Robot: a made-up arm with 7 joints.
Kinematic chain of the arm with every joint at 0, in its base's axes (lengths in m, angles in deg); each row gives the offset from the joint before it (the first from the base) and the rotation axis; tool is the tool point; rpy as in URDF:
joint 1: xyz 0 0 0.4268 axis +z
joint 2: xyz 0 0 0 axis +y
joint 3: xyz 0 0 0.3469 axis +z
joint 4: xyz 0.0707 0 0 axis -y
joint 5: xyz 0.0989 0 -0.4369 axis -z
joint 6: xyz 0 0 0 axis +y
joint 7: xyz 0.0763 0 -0.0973 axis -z
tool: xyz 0 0 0 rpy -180 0 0
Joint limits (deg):
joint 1: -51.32..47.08
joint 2: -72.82..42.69
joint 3: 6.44..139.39
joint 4: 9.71..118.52
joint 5: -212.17..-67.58
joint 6: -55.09..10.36
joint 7: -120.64..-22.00
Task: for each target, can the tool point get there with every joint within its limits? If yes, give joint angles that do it. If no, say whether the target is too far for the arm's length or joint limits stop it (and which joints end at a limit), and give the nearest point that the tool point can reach.
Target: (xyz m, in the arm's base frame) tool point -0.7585 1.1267 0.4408
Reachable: no: too far | nearest point -0.4854 0.7211 0.4358 | short by 0.489 m
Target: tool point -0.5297 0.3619 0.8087
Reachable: yes | joints 28.46 -51.80 68.14 91.46 -85.55 -17.95 -94.08
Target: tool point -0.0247 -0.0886 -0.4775
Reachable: no: joint limits stop it (at a limit: joint 1, joint 2, joint 3) | nearest point -0.2332 0.0518 0.0388 | short by 0.574 m
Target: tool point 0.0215 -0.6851 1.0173
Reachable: no: joint limits stop it (at a limit: joint 1, joint 3, joint 4, joint 5) | nearest point 0.3037 -0.3981 0.9659 | short by 0.406 m
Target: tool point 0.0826 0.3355 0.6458
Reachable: yes | joints 16.37 -56.34 34.34 37.49 -125.64 -24.76 -32.44
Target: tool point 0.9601 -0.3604 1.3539
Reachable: no: too far | nearest point 0.6037 -0.2266 1.0097 | short by 0.513 m
